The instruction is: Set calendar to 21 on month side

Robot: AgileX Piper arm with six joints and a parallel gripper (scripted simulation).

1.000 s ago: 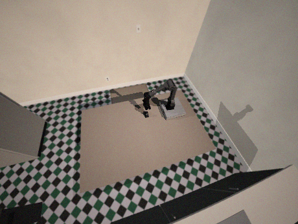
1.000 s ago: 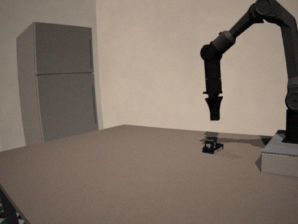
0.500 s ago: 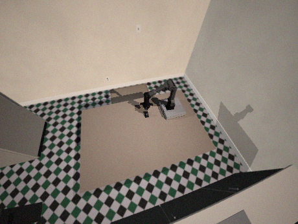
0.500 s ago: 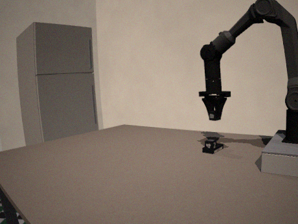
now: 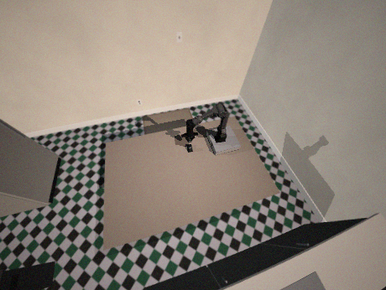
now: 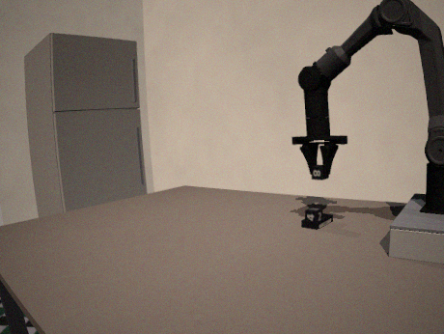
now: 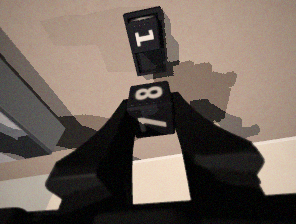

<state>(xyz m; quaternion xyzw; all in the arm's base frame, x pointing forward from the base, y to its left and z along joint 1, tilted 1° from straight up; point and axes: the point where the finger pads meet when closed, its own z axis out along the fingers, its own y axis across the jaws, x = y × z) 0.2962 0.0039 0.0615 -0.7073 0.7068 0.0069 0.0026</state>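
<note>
Right now the dark number cube is 30 mm to the left of my hand and 100 mm below it. Also, from my hand: dark calendar tray 20 mm to the left, 120 mm below.
</note>
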